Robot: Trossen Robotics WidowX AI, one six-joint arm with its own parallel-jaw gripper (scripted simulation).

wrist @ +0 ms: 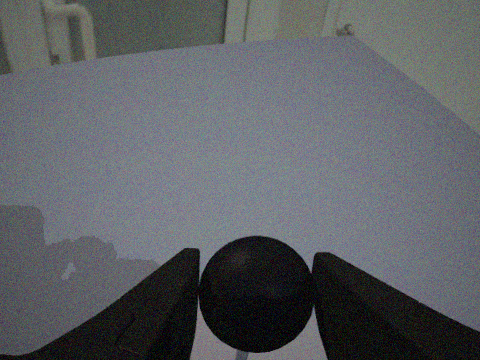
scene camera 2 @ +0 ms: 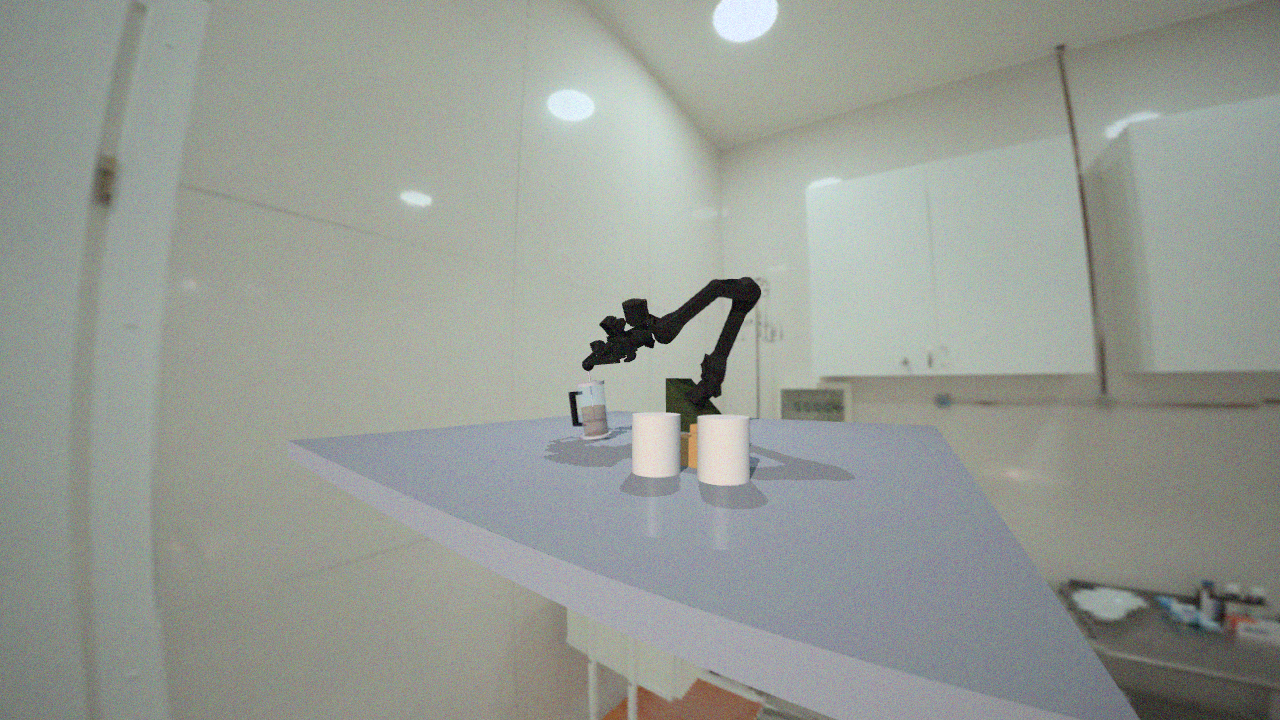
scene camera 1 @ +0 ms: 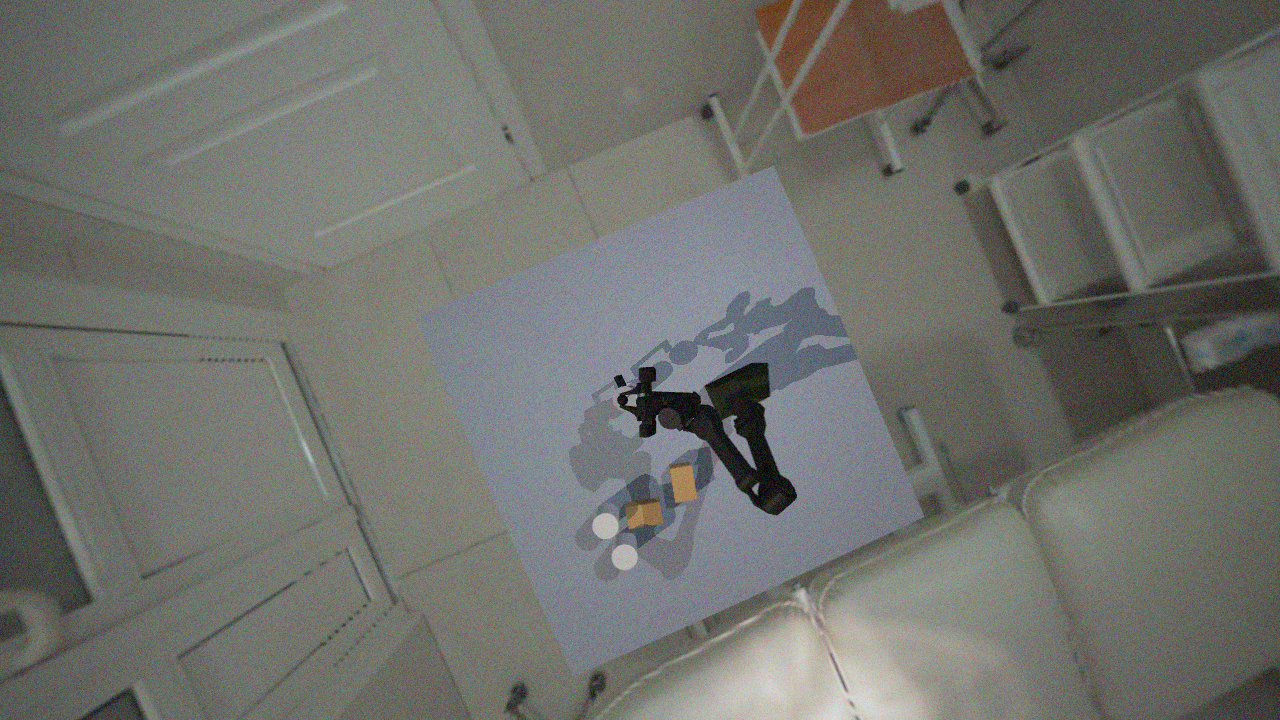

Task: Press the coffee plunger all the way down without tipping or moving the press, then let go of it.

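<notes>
A coffee press and my gripper are what the pictures show me. In the wrist view I see my gripper as well, and scene camera 1 shows the gripper too.
</notes>
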